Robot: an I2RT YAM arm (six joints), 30 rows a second.
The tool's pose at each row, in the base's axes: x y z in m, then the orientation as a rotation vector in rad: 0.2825, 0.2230, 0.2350, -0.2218, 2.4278, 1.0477; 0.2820, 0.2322, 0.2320, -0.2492, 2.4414, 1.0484; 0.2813, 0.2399, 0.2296, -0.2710, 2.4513, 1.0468; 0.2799, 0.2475, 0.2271, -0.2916, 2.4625, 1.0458; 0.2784, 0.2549, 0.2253, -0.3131, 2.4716, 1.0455; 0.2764, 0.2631, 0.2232, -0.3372, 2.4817, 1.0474; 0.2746, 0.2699, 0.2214, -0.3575, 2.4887, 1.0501; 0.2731, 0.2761, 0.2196, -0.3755, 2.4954, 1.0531; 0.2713, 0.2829, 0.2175, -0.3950, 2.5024, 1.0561
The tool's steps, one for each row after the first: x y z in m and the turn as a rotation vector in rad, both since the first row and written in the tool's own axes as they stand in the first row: 0.0023, 0.0046, 0.0082, -0.0025, 0.0214, -0.0119; 0.0044, 0.0086, 0.0149, -0.0033, 0.0373, -0.0222; 0.0072, 0.0128, 0.0213, -0.0040, 0.0540, -0.0309; 0.0096, 0.0172, 0.0272, -0.0057, 0.0696, -0.0406; 0.0128, 0.0222, 0.0336, -0.0092, 0.0875, -0.0507; 0.0155, 0.0264, 0.0389, -0.0132, 0.1017, -0.0594; 0.0179, 0.0300, 0.0438, -0.0171, 0.1149, -0.0665; 0.0208, 0.0340, 0.0493, -0.0211, 0.1289, -0.0744
